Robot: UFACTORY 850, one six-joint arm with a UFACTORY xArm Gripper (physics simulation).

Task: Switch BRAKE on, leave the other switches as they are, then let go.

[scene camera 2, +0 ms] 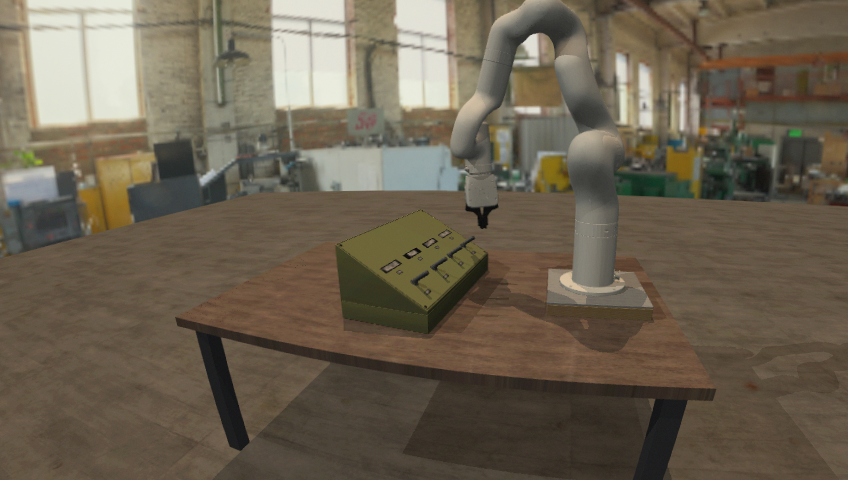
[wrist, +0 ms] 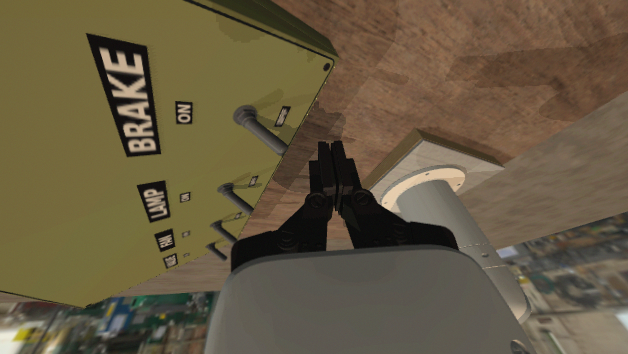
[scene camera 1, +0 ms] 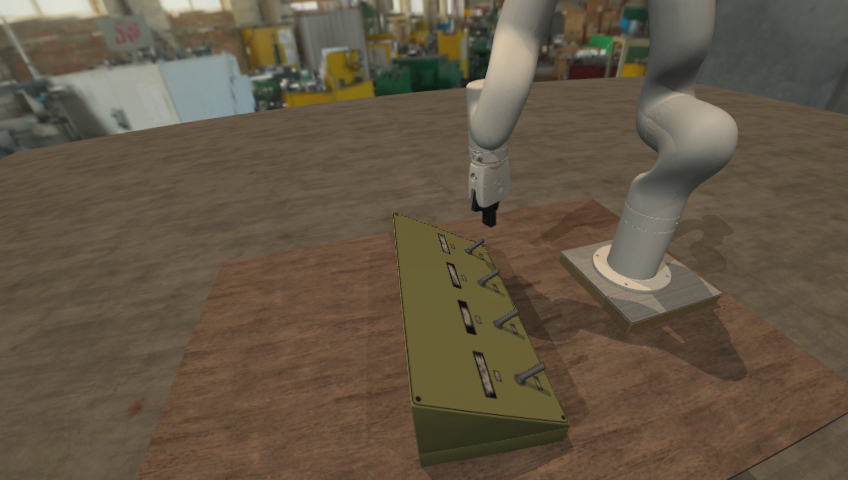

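The green sloped console [scene camera 1: 434,333] [scene camera 2: 371,297] [wrist: 60,165] carries a row of grey levers. The BRAKE lever [scene camera 1: 475,246] [scene camera 2: 468,242] [wrist: 266,134] is at the far end in the scene views and nearest in the wrist view. It leans toward the low edge, on the side away from its ON label [wrist: 184,113], about parallel to the other levers. The LAMP lever [scene camera 1: 489,277] [scene camera 2: 455,252] [wrist: 239,200] stands beside it. My gripper [scene camera 1: 489,223] [scene camera 2: 482,226] [wrist: 328,156] is shut and empty, above the BRAKE end near the low edge, apart from the levers.
The FAN lever [scene camera 1: 507,317] [scene camera 2: 440,264] [wrist: 225,234] and a fourth lever [scene camera 1: 530,373] [scene camera 2: 420,277] [wrist: 217,252] continue the row. The console rests on a brown wooden table [scene camera 1: 267,356] [scene camera 2: 523,356]. The arm's base plate [scene camera 1: 678,309] [scene camera 2: 636,297] stands beyond the low edge.
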